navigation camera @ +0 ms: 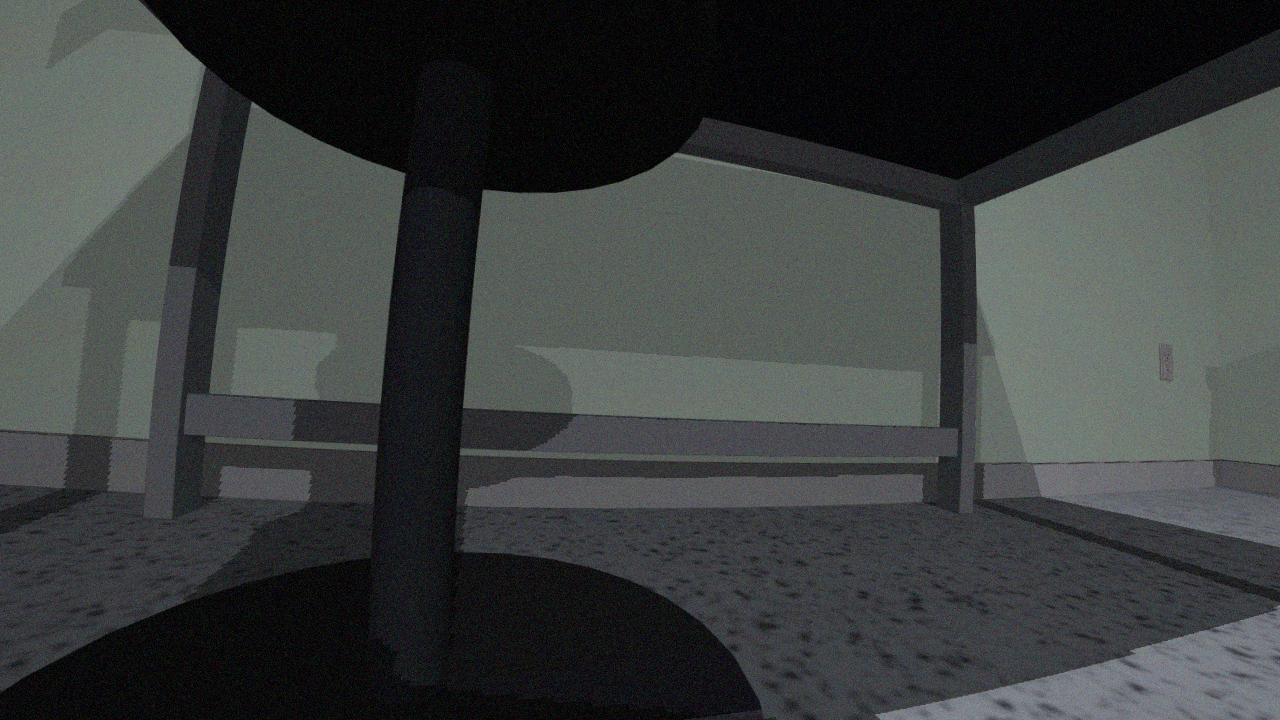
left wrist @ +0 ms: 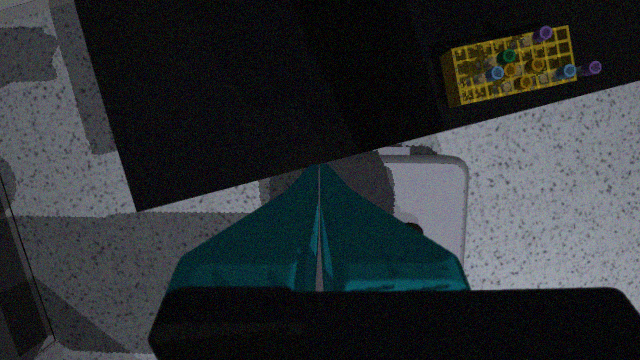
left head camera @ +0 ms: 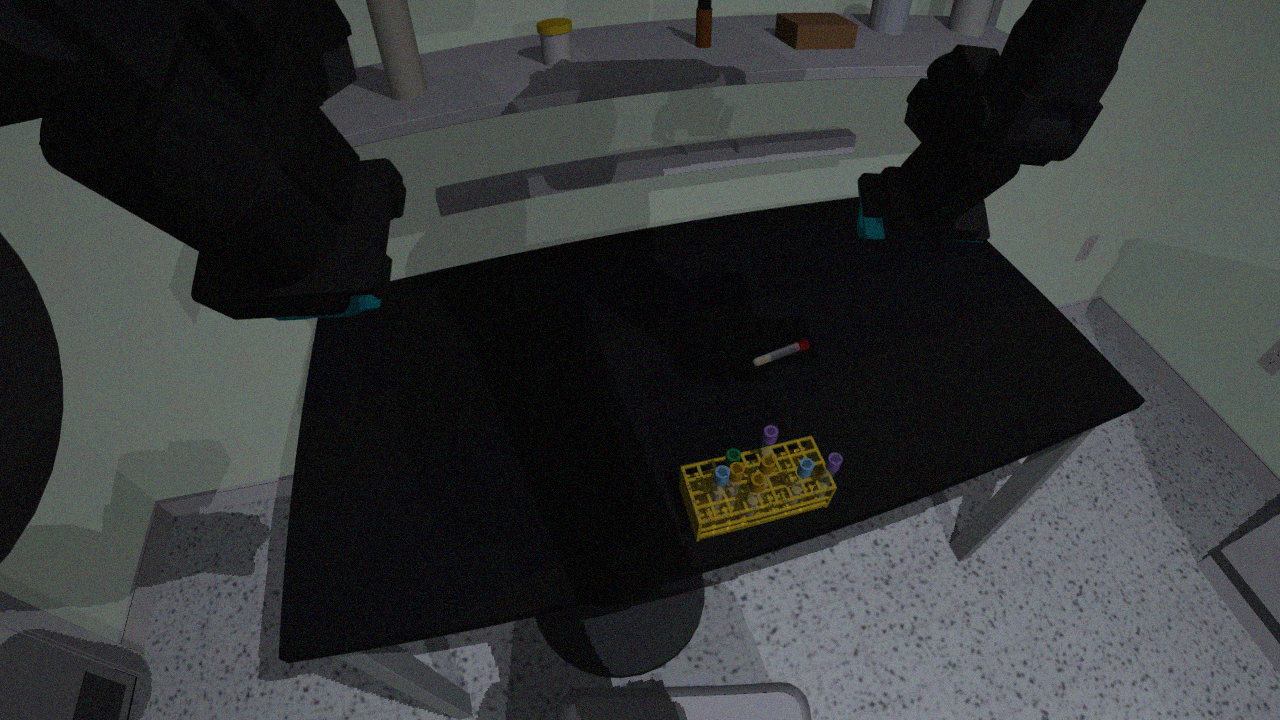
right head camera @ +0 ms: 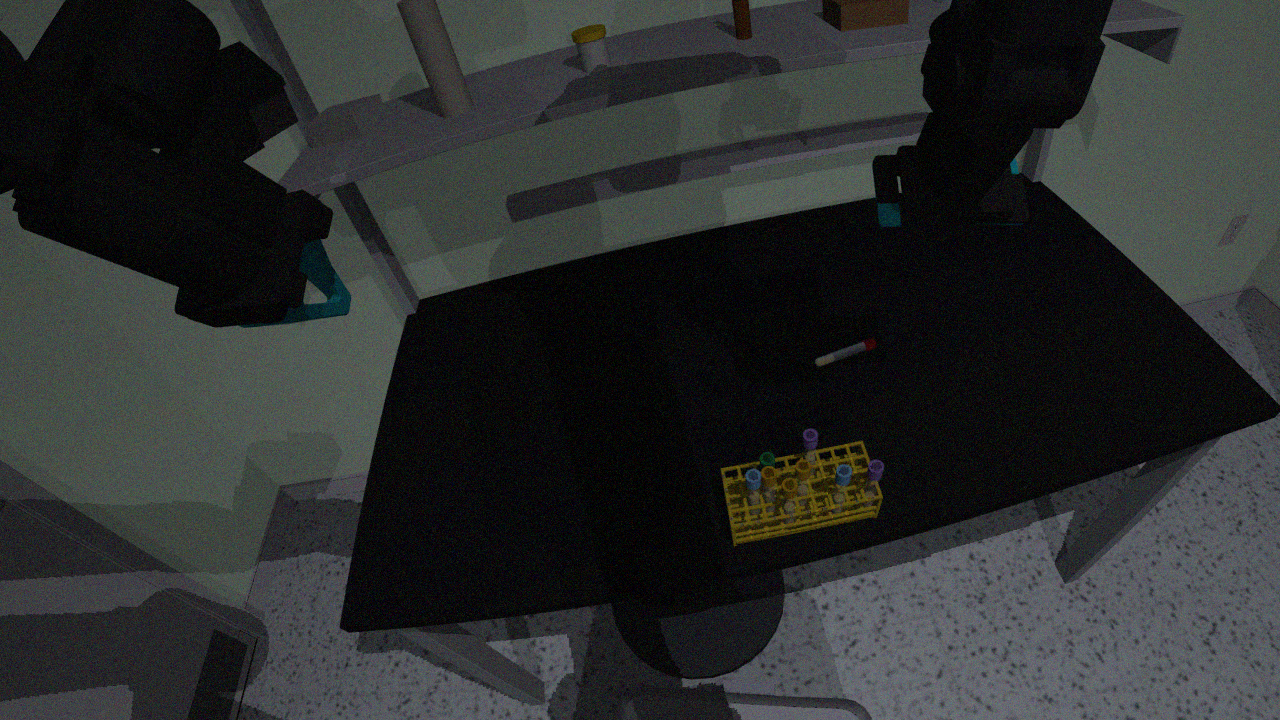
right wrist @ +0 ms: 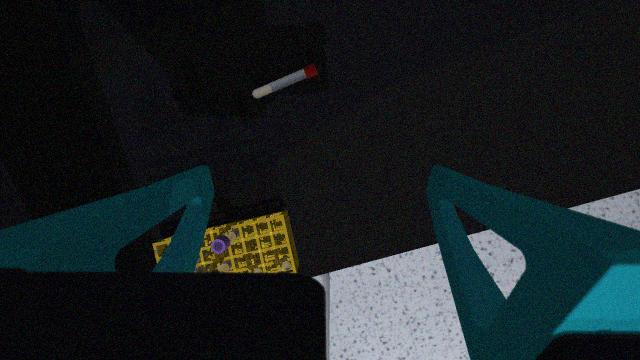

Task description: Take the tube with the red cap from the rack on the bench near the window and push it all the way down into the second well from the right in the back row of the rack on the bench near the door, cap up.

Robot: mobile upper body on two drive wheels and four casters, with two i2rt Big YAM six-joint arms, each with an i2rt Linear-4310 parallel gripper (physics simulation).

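Frame: origin at the left arm's base, x ahead, y left, z up, level; metres.
Where they show: left gripper, fingertip midpoint: [left wrist: 319, 179] [left head camera: 376, 297] [right head camera: 347, 305]; right gripper, fingertip midpoint: [left head camera: 897, 232] [right head camera: 931, 218] [right wrist: 320, 177].
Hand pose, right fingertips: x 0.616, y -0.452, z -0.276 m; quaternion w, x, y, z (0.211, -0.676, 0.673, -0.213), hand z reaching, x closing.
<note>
Each offset is from my right fingertips to the centre of the thing. "spot": to the spot under its first point. Level surfaces: height alone.
The tube with the red cap @[0.149 m ahead, 0.059 m left, 0.363 m down] [left head camera: 780, 353] [right head camera: 845, 353] [right wrist: 285, 81] lies on its side on the black bench @[0.371 m down] [left head camera: 447, 402] [right head camera: 492, 429] [left wrist: 225, 100], its cap toward the right of the picture. It is apart from the yellow rack @[0.125 m back, 0.140 m left, 0.343 m down] [left head camera: 760, 522] [right head camera: 805, 529] [left wrist: 450, 85] [right wrist: 292, 240], which stands near the front edge with purple, blue, green and orange capped tubes. A second rack does not show. My right gripper [left head camera: 921, 237] [right head camera: 950, 222] [right wrist: 320, 177] is open and empty, above the bench's far right part. My left gripper [left head camera: 371, 302] [right head camera: 344, 300] [left wrist: 319, 179] is shut and empty, off the bench's left side in the head views.
A shelf @[0.086 m up] [left head camera: 483, 80] [right head camera: 501, 85] behind the bench holds a yellow-lidded jar @[spot: 0.307 m ahead, 0.411 m left, 0.121 m up] [left head camera: 555, 42] [right head camera: 591, 49], a brown box @[spot: 0.391 m ahead, 0.017 m left, 0.115 m up] [left head camera: 815, 31] [right head camera: 864, 12] and bottles. A round stool @[spot: 0.122 m back, 0.354 m left, 1.103 m down] [left head camera: 626, 635] [right head camera: 707, 635] stands at the front edge; its dark post @[spot: 0.020 m back, 0.368 m left, 0.920 m down] [navigation camera: 420, 402] is close before the base.
</note>
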